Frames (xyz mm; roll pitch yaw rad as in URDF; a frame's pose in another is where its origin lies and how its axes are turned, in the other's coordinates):
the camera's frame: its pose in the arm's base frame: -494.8 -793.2 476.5 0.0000 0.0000 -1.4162
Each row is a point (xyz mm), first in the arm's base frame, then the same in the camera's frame.
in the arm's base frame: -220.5 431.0 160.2
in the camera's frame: -1167.4 459.5 -316.3
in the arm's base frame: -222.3 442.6 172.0
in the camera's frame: -1179.1 459.5 -304.5
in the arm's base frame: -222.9 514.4 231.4
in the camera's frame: -1250.1 470.0 -245.1
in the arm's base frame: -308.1 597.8 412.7
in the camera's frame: -1345.7 398.7 -63.8
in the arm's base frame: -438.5 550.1 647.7
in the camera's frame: -1318.6 262.5 171.2
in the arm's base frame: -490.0 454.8 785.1
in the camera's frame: -1232.4 196.9 308.6
